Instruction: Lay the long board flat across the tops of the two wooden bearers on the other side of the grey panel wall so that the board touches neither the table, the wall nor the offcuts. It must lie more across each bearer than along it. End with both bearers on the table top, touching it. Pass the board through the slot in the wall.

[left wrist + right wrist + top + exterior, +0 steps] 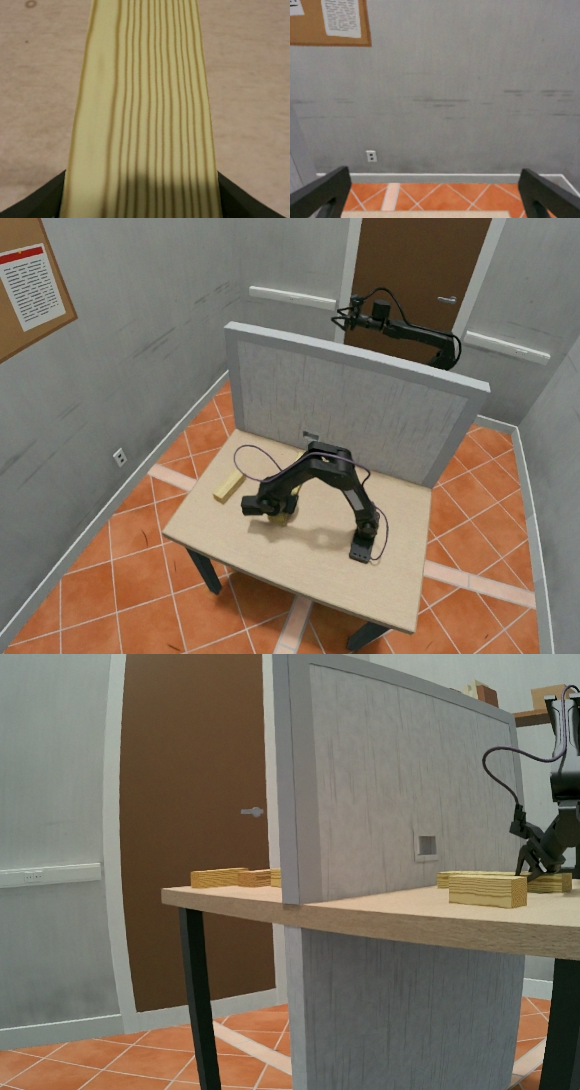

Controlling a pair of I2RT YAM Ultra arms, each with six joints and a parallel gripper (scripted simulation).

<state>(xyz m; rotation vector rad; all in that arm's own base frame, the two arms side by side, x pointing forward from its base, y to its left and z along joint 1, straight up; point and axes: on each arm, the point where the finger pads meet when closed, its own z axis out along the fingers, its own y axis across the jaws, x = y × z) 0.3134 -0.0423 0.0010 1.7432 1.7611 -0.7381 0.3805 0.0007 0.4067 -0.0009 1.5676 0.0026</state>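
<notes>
Right now the long board is 5 cm to the right of my left hand. Round my left hand: wooden offcut: 22 cm ahead, 5 cm to the left, 1 cm above.
</notes>
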